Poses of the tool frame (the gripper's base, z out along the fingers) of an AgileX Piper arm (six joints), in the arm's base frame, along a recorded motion.
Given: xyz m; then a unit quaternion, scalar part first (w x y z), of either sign.
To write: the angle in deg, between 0 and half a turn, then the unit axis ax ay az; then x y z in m. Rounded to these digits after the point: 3 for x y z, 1 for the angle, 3 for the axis.
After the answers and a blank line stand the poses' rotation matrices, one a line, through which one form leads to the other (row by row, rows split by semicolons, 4 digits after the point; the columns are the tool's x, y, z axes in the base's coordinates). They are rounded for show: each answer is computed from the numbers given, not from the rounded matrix.
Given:
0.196 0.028 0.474 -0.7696 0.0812 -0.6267 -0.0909
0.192 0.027 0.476 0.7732 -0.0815 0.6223 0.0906
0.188 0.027 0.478 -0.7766 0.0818 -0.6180 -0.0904
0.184 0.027 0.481 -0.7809 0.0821 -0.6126 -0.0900
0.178 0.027 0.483 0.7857 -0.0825 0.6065 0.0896
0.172 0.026 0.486 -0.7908 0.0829 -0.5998 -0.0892
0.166 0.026 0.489 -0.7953 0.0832 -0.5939 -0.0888
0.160 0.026 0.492 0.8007 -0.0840 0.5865 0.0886
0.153 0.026 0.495 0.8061 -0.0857 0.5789 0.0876
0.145 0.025 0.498 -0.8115 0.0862 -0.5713 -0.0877
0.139 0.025 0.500 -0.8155 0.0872 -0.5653 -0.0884
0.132 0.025 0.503 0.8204 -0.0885 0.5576 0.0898
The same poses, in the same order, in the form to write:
79.4 -0.127 0.982 0.142 0.196 0.028 0.474
78.7 -0.129 0.981 0.143 0.192 0.027 0.476
78.1 -0.130 0.981 0.144 0.188 0.027 0.478
77.3 -0.131 0.981 0.144 0.184 0.027 0.481
76.4 -0.133 0.980 0.145 0.178 0.027 0.483
75.5 -0.135 0.980 0.146 0.172 0.026 0.486
74.6 -0.137 0.980 0.146 0.166 0.026 0.489
73.6 -0.140 0.979 0.148 0.160 0.026 0.492
72.6 -0.145 0.978 0.148 0.153 0.026 0.495
71.5 -0.148 0.978 0.150 0.145 0.025 0.498
70.7 -0.151 0.977 0.153 0.139 0.025 0.500
69.7 -0.155 0.975 0.157 0.132 0.025 0.503

0.1979 -0.2417 0.9500; 0.0381 0.9703 0.2389; -0.9795 -0.0111 0.2012
0.2090 -0.2416 0.9476; 0.0387 0.9703 0.2388; -0.9771 -0.0133 0.2122
0.2197 -0.2415 0.9452; 0.0393 0.9703 0.2388; -0.9748 -0.0153 0.2227
0.2332 -0.2412 0.9421; 0.0400 0.9703 0.2385; -0.9716 -0.0180 0.2359
0.2483 -0.2409 0.9383; 0.0407 0.9703 0.2383; -0.9678 -0.0210 0.2507
0.2645 -0.2405 0.9339; 0.0416 0.9703 0.2381; -0.9635 -0.0241 0.2667
0.2788 -0.2401 0.9299; 0.0424 0.9704 0.2378; -0.9594 -0.0269 0.2807
0.2963 -0.2404 0.9243; 0.0434 0.9702 0.2384; -0.9541 -0.0306 0.2979
0.3144 -0.2405 0.9183; 0.0420 0.9700 0.2396; -0.9484 -0.0367 0.3150
0.3319 -0.2408 0.9121; 0.0438 0.9698 0.2401; -0.9423 -0.0397 0.3324
0.3453 -0.2428 0.9066; 0.0456 0.9692 0.2422; -0.9374 -0.0423 0.3457
0.3620 -0.2461 0.8991; 0.0487 0.9682 0.2454; -0.9309 -0.0451 0.3624

